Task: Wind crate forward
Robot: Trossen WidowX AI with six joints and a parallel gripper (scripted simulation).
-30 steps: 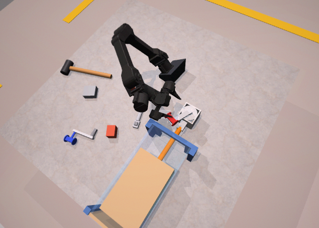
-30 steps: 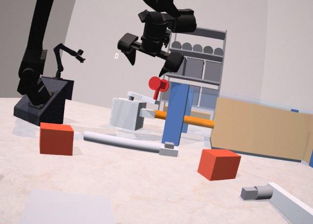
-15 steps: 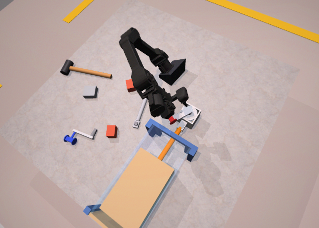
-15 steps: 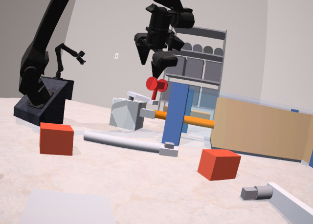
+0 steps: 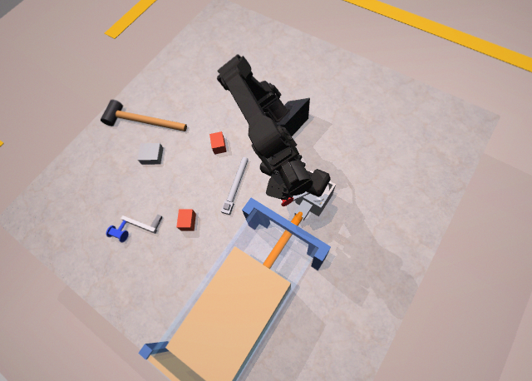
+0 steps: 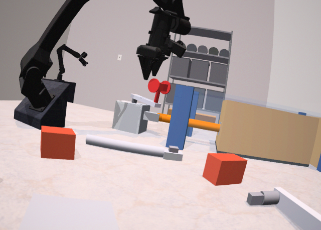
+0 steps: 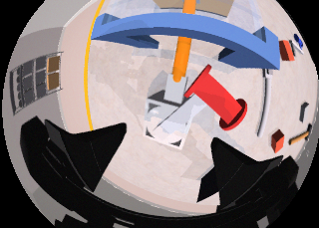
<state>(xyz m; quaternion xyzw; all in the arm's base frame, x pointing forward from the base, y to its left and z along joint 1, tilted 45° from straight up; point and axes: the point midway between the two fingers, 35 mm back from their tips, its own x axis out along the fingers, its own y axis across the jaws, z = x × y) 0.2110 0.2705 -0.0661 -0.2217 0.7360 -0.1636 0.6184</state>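
Now: gripper tip 1 cm short of the crank handle, 1 cm to the left of it and 6 cm above it. Also, from my gripper tip: frame 11 cm ahead, 4 cm to the left, 7 cm below; red knob 4 cm ahead, 3 cm to the right, 4 cm below; grey winch 6 cm behind, 1 cm to the left, 14 cm below.
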